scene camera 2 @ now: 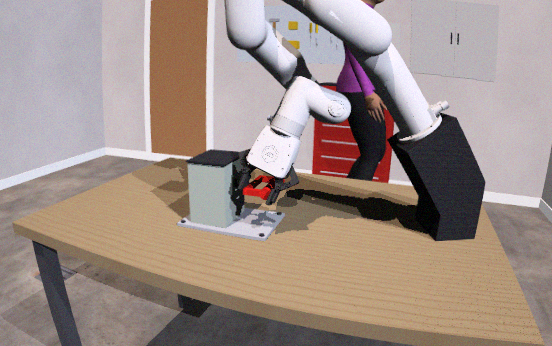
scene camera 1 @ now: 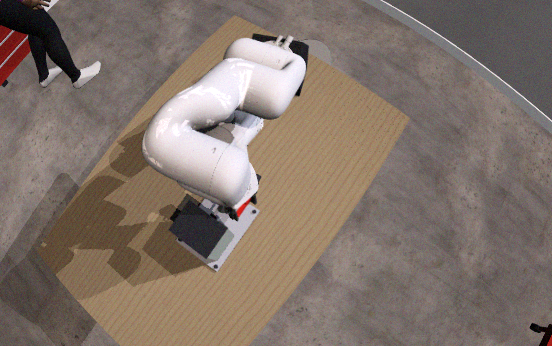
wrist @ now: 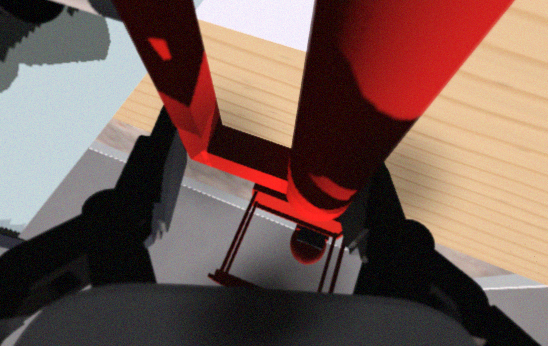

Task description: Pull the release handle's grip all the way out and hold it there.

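Note:
The release handle's red grip (scene camera 1: 242,208) (scene camera 2: 256,191) (wrist: 385,60) is a chunky frame with a thick rounded bar, standing out from a pale green housing (scene camera 1: 222,243) (scene camera 2: 210,195) (wrist: 55,130) with a dark top. The housing stands on a light grey base plate (scene camera 1: 240,234) (scene camera 2: 250,231) with dark bolts. My gripper (scene camera 1: 244,206) (scene camera 2: 255,204) (wrist: 267,145) is shut on the grip, one finger on the housing side and the other on the outer side. A gap shows between grip and housing in scene camera 2. The arm hides the handle's link to the housing.
The wooden table (scene camera 1: 320,200) (scene camera 2: 350,280) carries the housing and the arm's black pedestal (scene camera 2: 450,185). A person (scene camera 1: 55,45) (scene camera 2: 367,125) is beyond the table, near a red drawer cabinet (scene camera 2: 327,150). A red-framed piece of furniture (wrist: 272,201) shows on the floor in the wrist view.

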